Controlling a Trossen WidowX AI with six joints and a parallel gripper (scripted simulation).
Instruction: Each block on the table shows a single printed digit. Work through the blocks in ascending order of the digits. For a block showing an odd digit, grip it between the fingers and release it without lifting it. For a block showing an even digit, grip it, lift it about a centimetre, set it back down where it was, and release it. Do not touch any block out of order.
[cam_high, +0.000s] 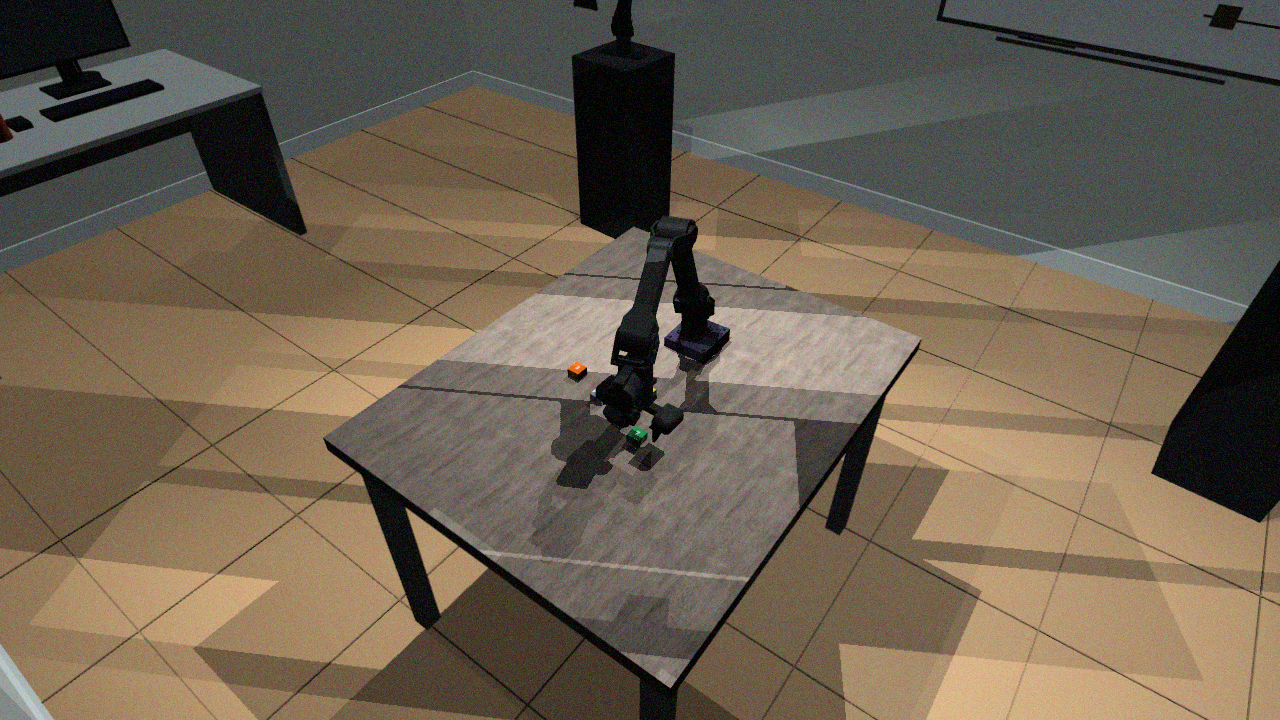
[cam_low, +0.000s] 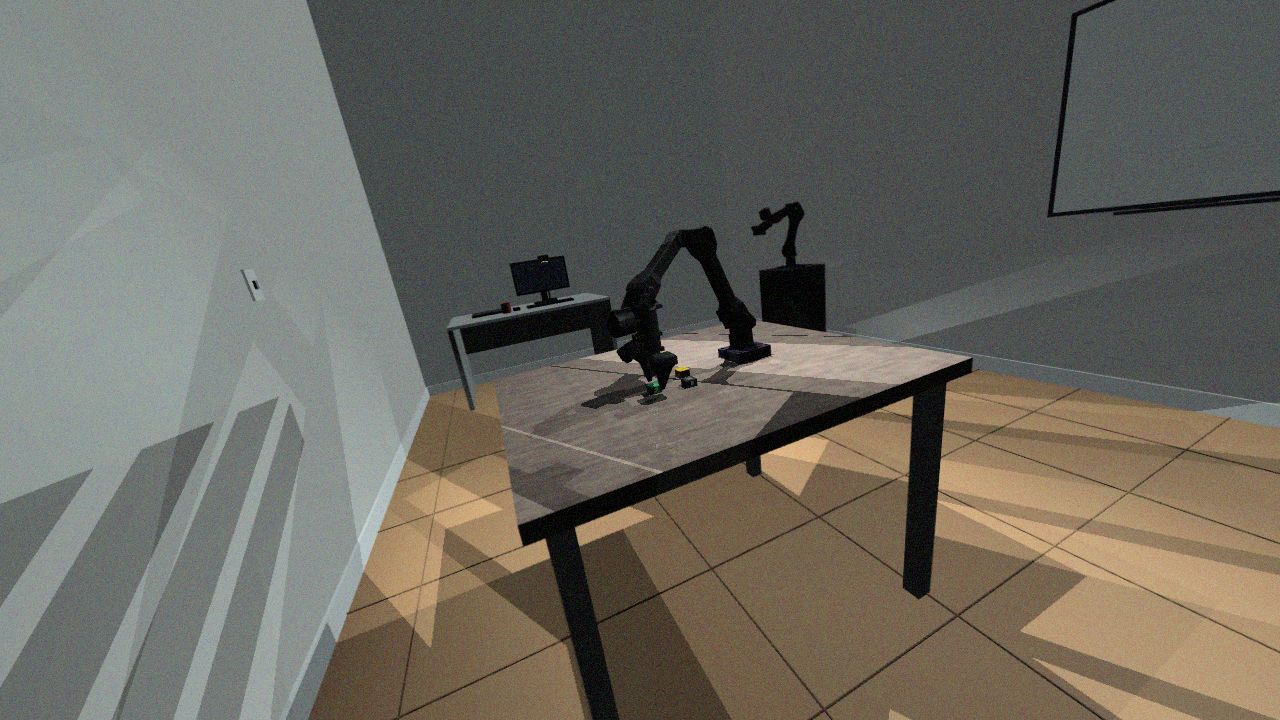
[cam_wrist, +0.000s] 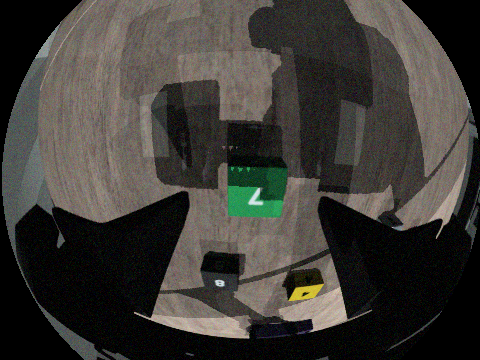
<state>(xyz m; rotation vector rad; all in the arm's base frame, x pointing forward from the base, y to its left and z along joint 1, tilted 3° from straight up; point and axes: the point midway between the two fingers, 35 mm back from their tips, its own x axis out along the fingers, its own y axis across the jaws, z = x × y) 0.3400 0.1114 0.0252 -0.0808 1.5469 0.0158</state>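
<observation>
My gripper tip is 10 mm short of the green block and 10 mm above it. Also, from my gripper tip: white block 140 mm to the right, 30 mm behind, 10 mm below; black block 90 mm behind, 20 mm to the left, 10 mm below; yellow block 110 mm behind, 70 mm to the right, 10 mm below.
</observation>
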